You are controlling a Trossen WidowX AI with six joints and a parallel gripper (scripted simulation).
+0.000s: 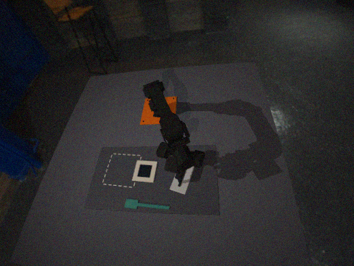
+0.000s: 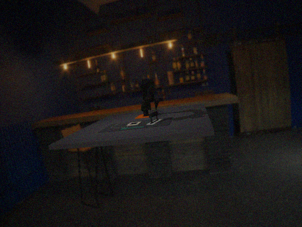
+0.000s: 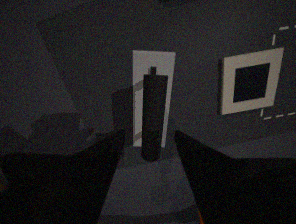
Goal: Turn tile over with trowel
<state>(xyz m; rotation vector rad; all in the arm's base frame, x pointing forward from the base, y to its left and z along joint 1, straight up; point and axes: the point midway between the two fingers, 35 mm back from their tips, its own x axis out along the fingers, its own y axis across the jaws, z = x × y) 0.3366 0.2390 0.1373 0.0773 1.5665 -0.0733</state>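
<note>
The trowel is 70 mm below my gripper tip, 20 mm ahead of it and 10 mm to the right of it. From my gripper tip the other things lie so: pale tile (200 mm to the right, 100 mm below, 40 mm ahead); then dark mat (160 mm to the right, 130 mm below, 60 mm ahead); then flat teal trowel-shaped piece (200 mm ahead, 160 mm to the right, 110 mm below).
</note>
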